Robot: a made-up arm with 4 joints.
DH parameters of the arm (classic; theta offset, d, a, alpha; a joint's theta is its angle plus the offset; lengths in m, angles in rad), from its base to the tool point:
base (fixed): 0 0.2 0 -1.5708
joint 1: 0 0.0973 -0.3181 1.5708
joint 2: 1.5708 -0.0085 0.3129 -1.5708
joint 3: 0 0.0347 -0.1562 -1.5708
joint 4: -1.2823 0 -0.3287 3.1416
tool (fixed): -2.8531 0.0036 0 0
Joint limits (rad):
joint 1: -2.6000..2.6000
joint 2: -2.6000..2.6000
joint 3: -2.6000..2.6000
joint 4: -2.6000..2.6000
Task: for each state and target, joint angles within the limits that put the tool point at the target. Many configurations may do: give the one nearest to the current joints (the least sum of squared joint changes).
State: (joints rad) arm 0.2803 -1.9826 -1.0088 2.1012
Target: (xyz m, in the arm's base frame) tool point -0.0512 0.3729 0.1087
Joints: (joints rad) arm -0.4094 -2.0514 -0.2472 2.6000
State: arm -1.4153 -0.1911 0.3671 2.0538
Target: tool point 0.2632 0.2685 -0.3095
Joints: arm -2.0432 -0.6841 0.0069 2.2537
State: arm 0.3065 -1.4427 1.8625 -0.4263
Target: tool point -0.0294 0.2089 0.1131
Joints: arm 0.4756 -0.6744 1.8358 -1.1089
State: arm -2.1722 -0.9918 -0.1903 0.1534
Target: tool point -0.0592 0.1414 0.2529
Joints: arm -2.4890 -0.7570 -0.1516 -0.7577
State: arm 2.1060 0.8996 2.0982 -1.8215
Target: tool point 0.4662 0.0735 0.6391
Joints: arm 2.6000 1.0409 2.0325 -2.3039
